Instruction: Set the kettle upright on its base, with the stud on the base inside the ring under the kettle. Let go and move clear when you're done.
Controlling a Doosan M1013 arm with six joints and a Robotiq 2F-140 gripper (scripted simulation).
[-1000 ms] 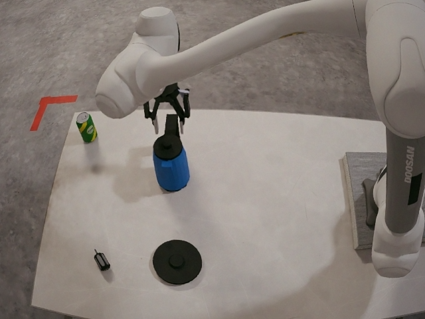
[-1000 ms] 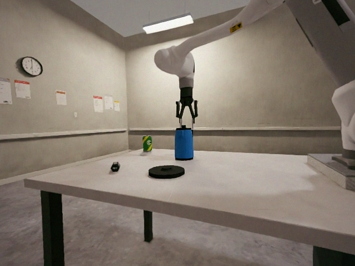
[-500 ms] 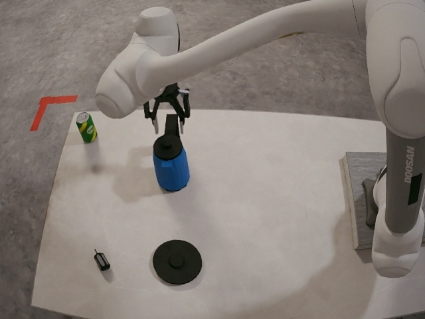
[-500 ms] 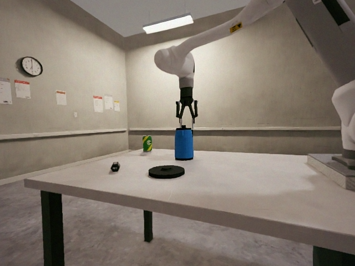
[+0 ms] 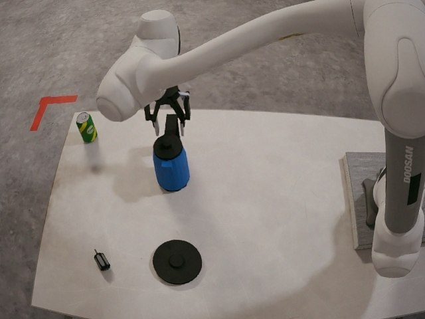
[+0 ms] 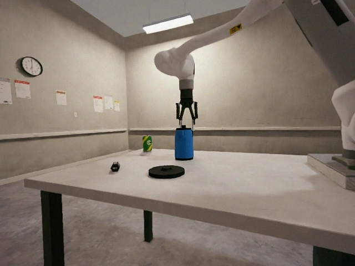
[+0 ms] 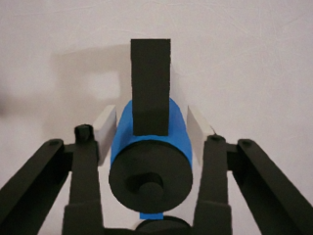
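Right now the blue kettle is 30 mm to the left of my hand and 90 mm below it. Round my hand: green can (360 mm ahead, 80 mm to the right, 130 mm below); then round black base (60 mm behind, 360 mm to the left, 180 mm below).
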